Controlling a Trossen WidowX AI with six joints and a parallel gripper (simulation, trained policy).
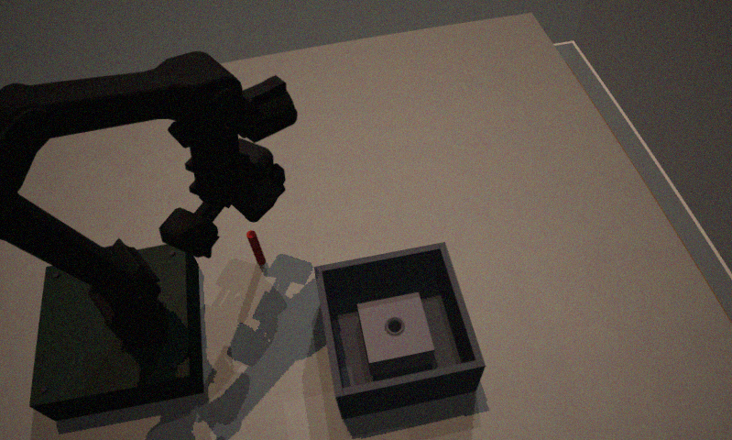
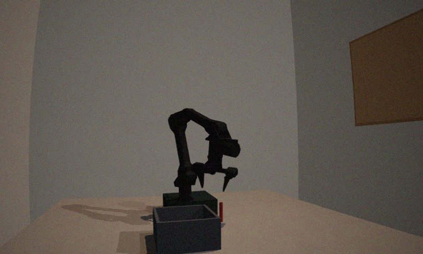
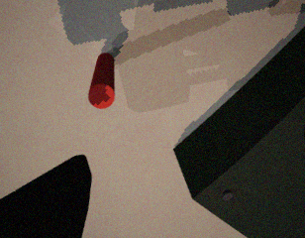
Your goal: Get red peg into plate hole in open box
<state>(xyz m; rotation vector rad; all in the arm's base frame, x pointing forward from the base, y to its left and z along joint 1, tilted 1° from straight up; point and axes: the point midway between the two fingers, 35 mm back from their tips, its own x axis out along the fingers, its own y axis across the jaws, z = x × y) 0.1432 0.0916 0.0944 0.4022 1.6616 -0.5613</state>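
My gripper tip is now 9 cm above the red peg, 3 cm to the right of it and 3 cm short of it. Round my gripper tip: grey plate (21 cm ahead, 16 cm to the right, 8 cm below); grey box (21 cm ahead, 16 cm to the right, 10 cm below).
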